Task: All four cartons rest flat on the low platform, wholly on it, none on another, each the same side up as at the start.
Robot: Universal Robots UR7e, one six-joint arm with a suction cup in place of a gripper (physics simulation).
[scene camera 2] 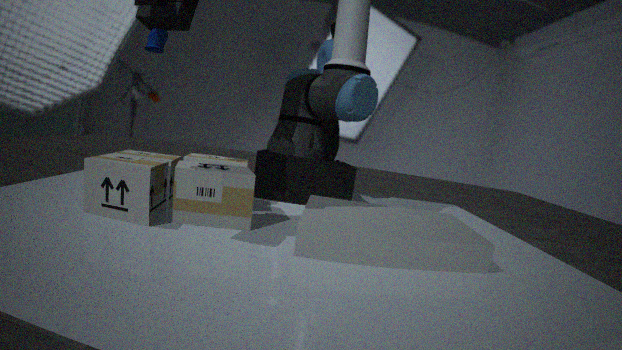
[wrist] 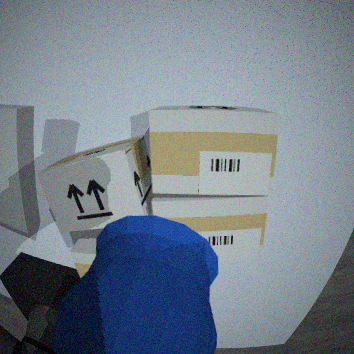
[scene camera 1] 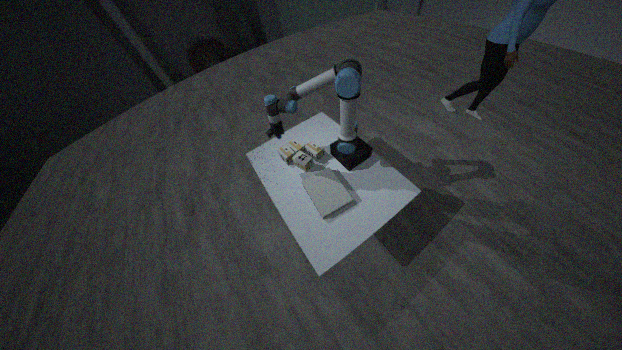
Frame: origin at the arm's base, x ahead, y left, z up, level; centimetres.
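Where they show: end effector, tool point: (scene camera 2: 154, 49) (wrist: 153, 265) (scene camera 1: 279, 137); arm's base, origin of the base link: (scene camera 2: 294, 155).
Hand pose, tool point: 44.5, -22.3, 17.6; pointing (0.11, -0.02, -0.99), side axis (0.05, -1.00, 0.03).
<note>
Each offset is from my tool point to the top centre of the thing, as dx, dy, dz. "spot": to the spot under its first point. Level surfaces: height alone.
The suction gripper (scene camera 1: 275, 133) (scene camera 2: 156, 46) (wrist: 157, 240) has a blue cup, is off, and hangs bare above the cartons. A carton with two arrows on top @(spot: -8.1, +14.3, -18.7) (scene camera 1: 302, 160) (scene camera 2: 215, 195) (wrist: 92, 192) stands nearest the low grey platform @(-10.5, +43.9, -23.5) (scene camera 1: 327, 192) (scene camera 2: 390, 240) (wrist: 7, 155), turned slightly. Two cartons with tape and barcode on top, an outer one @(-1.3, -3.2, -18.9) (scene camera 1: 286, 153) (scene camera 2: 117, 187) (wrist: 215, 150) and an inner one @(-11.1, -4.7, -18.9) (scene camera 1: 296, 146) (scene camera 2: 162, 156) (wrist: 172, 207), stand side by side, very close. A fourth carton @(-22.6, +7.6, -18.9) (scene camera 1: 314, 150) (scene camera 2: 215, 159) stands near the arm base, mostly hidden behind the cup in the wrist view.
The cartons and platform stand on a white table top @(dz -28.3) (scene camera 1: 315, 245) (scene camera 2: 200, 290) (wrist: 175, 60). The black arm base (scene camera 1: 351, 152) (scene camera 2: 305, 177) (wrist: 37, 277) stands beside the fourth carton and platform. A person (scene camera 1: 492, 70) in blue is on the floor beyond the table.
</note>
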